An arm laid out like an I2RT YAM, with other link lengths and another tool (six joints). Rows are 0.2 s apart.
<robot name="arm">
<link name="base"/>
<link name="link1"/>
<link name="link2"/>
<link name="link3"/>
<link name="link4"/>
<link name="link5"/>
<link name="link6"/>
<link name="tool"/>
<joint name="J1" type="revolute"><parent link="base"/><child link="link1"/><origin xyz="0 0 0.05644"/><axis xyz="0 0 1"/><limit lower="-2.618" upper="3.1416"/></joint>
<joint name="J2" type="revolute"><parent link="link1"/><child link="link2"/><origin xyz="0.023 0.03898 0.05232"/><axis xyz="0 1 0"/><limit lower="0" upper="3.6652"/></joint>
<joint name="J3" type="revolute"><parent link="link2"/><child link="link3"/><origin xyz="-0.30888 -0.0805 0"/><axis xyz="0 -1 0"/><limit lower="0" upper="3.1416"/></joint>
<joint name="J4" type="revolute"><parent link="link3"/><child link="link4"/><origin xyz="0.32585 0.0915 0.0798"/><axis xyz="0 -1 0"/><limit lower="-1.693" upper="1.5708"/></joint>
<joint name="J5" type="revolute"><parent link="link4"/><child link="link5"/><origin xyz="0.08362 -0.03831 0.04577"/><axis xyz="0 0 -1"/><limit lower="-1.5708" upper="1.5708"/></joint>
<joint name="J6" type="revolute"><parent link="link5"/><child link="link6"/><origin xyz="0.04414 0 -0.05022"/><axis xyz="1 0 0"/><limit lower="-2.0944" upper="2.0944"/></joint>
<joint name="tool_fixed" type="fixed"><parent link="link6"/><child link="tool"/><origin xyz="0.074 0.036 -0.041" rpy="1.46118 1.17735 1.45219"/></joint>
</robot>
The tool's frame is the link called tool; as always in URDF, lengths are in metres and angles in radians.
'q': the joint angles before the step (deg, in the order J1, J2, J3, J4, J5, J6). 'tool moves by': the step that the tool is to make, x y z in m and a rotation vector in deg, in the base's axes. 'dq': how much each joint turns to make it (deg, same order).
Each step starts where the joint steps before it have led.
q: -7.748 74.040 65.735 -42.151 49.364 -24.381
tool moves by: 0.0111 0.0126 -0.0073 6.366 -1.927 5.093
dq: 0.000 0.008 0.002 0.749 -8.306 0.436
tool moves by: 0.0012 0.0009 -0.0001 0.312 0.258 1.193
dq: 0.000 -0.016 -0.003 0.314 -0.983 -0.960
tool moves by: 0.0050 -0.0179 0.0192 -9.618 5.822 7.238
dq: -0.248 -0.132 0.229 6.223 2.267 -16.707
